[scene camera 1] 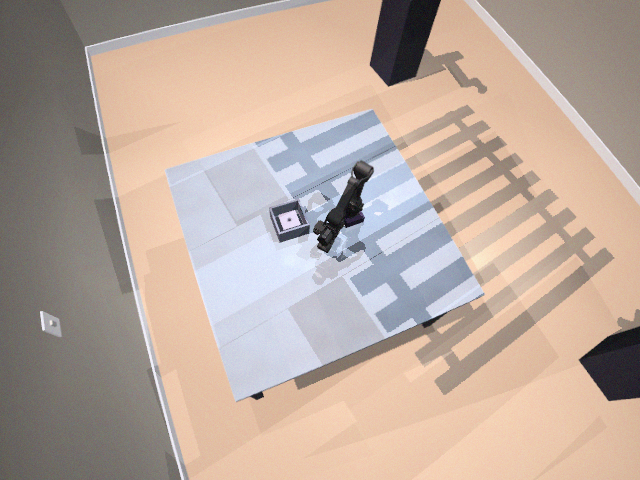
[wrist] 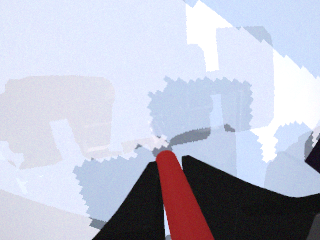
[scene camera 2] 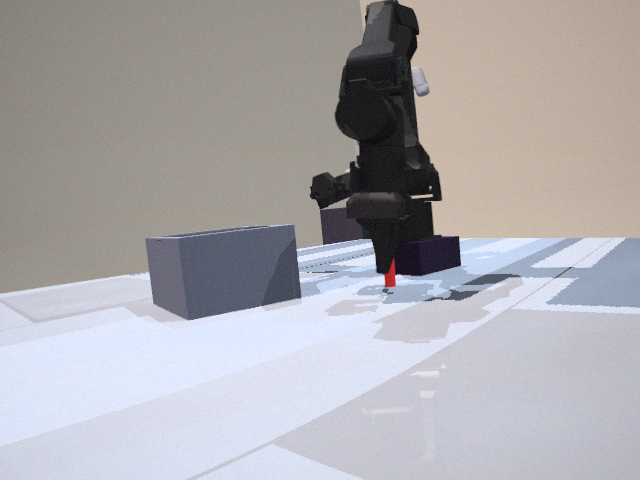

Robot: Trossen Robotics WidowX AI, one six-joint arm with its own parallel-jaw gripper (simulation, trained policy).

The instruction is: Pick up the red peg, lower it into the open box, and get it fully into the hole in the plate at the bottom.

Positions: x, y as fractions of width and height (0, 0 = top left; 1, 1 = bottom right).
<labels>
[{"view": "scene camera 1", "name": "grey box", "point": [0.46, 0.43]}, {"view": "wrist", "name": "my gripper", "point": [0.53, 0.69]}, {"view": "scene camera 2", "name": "my gripper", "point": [0.60, 0.57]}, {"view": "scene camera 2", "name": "grey box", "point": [0.30, 0.57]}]
</labels>
